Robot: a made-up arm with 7 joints.
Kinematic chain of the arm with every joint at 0, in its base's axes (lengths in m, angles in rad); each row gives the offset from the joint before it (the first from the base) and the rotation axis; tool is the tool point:
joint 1: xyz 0 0 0.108 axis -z
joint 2: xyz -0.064 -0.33 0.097 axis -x
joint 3: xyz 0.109 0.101 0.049 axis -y
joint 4: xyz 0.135 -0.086 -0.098 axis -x
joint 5: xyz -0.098 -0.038 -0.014 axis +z
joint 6: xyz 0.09 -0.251 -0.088 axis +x
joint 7: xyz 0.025 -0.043 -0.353 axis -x
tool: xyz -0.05 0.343 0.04
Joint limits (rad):
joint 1: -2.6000..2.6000
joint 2: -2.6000..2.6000
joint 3: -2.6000..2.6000
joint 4: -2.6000..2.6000
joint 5: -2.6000..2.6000
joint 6: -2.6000..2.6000
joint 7: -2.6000..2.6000
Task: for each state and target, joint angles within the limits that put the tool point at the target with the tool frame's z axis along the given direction. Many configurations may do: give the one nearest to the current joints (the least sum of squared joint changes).
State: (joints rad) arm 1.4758 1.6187 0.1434 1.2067 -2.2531 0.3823 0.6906
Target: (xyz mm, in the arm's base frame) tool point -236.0 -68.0 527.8 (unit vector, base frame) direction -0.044 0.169 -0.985
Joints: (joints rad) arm 1.7542 1.5886 0.1852 1.3288 -2.5772 0.4332 0.1181
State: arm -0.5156 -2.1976 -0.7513 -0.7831 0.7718 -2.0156 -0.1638
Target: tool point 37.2 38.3 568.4 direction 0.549 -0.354 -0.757
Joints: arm -0.9457 -2.3659 -0.6661 -0.8020 0.8346 -1.8037 -0.8842
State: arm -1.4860 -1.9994 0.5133 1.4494 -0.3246 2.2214 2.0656
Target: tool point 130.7 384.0 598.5 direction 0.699 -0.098 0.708
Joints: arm -1.8857 -1.8265 0.3900 1.5424 -0.2400 2.3949 1.8594
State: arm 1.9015 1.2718 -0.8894 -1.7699 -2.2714 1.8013 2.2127
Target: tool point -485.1 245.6 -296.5 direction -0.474 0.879 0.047
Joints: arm 2.2643 1.6341 -1.0081 -2.3499 -2.3555 1.6249 2.6000
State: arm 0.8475 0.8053 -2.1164 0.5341 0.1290 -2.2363 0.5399
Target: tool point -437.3 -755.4 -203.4 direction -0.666 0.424 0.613
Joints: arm 0.7782 0.1333 -1.9274 0.8460 0.4835 -2.3618 0.1351
